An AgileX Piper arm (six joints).
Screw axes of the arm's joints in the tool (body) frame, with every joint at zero. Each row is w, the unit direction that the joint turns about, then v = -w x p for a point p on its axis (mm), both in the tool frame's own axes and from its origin. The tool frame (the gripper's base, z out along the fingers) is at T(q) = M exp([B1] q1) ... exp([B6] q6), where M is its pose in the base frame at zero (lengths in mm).
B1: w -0.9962 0 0.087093 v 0 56.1 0
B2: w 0 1 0 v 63.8 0 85
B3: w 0 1 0 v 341.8 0 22
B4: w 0 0 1 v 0 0 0
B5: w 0 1 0 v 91 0 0
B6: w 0 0 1 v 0 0 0
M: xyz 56.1 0 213.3 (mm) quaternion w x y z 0.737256 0 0.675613 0
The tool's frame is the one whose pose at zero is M.
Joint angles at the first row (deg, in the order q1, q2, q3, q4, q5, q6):
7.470 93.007 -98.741 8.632 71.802 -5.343
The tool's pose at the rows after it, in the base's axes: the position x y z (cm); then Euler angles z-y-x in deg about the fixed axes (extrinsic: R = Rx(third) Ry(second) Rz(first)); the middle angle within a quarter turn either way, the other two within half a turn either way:
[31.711, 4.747, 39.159, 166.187, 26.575, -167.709]
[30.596, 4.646, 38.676, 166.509, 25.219, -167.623]
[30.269, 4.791, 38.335, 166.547, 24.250, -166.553]
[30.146, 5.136, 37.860, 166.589, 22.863, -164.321]
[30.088, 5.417, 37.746, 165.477, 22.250, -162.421]
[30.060, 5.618, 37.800, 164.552, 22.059, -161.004]
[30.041, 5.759, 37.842, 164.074, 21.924, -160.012]
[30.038, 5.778, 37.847, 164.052, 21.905, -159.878]
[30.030, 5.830, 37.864, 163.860, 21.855, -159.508]
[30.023, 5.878, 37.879, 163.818, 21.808, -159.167]
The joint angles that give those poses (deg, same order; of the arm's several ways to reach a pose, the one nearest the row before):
6.224 89.261 -94.246 8.505 72.130 -5.279
6.155 87.119 -90.919 8.883 72.299 -5.267
6.156 86.579 -89.596 10.079 72.347 -5.266
6.156 86.527 -88.442 12.480 72.347 -5.266
6.155 86.526 -88.073 14.421 72.347 -6.320
6.154 86.526 -88.072 15.813 72.347 -7.134
6.155 86.528 -88.076 16.788 72.349 -7.534
6.156 86.527 -88.074 16.920 72.348 -7.547
6.155 86.526 -88.074 17.284 72.349 -7.711
6.155 86.526 -88.074 17.620 72.348 -7.728

